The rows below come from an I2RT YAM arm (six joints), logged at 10 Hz.
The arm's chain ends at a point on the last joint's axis. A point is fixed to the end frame.
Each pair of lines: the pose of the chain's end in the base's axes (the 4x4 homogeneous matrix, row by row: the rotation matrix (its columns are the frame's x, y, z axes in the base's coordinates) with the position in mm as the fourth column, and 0 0 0 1 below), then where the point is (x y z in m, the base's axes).
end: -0.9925, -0.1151, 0.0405, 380.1; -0.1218, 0.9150, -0.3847, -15.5; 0.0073, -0.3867, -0.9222, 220.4; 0, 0, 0, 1
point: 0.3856 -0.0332 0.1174
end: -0.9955, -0.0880, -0.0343, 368.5; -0.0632, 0.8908, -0.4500, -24.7; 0.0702, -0.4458, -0.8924, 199.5; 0, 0, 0, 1
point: 0.3670 -0.0499 0.0979
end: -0.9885, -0.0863, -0.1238, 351.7; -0.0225, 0.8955, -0.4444, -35.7; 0.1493, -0.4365, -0.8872, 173.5; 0, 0, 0, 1
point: 0.3410 -0.0603 0.0724
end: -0.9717, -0.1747, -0.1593, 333.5; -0.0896, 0.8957, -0.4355, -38.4; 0.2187, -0.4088, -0.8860, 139.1; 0, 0, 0, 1
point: 0.3171 -0.0619 0.0385
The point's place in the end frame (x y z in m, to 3 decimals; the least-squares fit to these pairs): -0.004 0.023 0.102
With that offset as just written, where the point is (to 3 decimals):
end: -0.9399, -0.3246, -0.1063, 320.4; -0.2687, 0.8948, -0.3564, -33.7; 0.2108, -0.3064, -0.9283, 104.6; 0, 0, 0, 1
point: 0.306 -0.048 0.002
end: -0.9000, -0.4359, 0.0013, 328.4; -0.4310, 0.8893, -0.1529, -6.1; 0.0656, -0.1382, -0.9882, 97.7; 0, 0, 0, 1
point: 0.322 0.000 -0.007
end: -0.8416, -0.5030, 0.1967, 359.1; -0.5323, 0.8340, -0.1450, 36.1; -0.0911, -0.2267, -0.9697, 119.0; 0, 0, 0, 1
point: 0.371 0.043 0.015
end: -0.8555, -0.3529, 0.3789, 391.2; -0.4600, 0.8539, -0.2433, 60.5; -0.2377, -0.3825, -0.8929, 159.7; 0, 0, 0, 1
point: 0.425 0.057 0.061
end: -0.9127, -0.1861, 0.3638, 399.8; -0.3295, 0.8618, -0.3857, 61.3; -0.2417, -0.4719, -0.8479, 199.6; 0, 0, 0, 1
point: 0.436 0.043 0.103
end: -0.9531, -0.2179, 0.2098, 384.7; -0.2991, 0.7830, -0.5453, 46.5; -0.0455, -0.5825, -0.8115, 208.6; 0, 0, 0, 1
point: 0.405 0.010 0.113
